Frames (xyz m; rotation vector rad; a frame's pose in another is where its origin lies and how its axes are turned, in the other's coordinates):
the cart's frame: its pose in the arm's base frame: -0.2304 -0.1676 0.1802 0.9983 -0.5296 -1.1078
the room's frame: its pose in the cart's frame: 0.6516 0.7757 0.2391 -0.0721 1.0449 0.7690
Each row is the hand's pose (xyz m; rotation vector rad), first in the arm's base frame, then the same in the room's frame.
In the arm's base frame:
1: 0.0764 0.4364 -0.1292 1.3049 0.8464 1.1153
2: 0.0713 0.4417 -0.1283 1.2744 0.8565 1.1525
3: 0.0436 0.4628 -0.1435 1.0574 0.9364 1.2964
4: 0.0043 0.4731 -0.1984 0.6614 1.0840 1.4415
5: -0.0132 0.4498 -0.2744 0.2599 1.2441 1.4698
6: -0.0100 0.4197 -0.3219 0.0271 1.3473 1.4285
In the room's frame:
1: -0.0395 -0.2413 -1.5766 0.4731 1.0830 0.4352
2: -0.0439 -0.2373 -1.5811 0.4520 1.1116 0.4611
3: -0.0695 -0.2366 -1.6091 0.2866 1.2720 0.5461
4: -0.1099 -0.2741 -1.6495 -0.0247 1.5266 0.6111
5: -0.1339 -0.3490 -1.6704 -0.3526 1.7550 0.5757
6: -0.1367 -0.4052 -1.6691 -0.5493 1.8766 0.4992

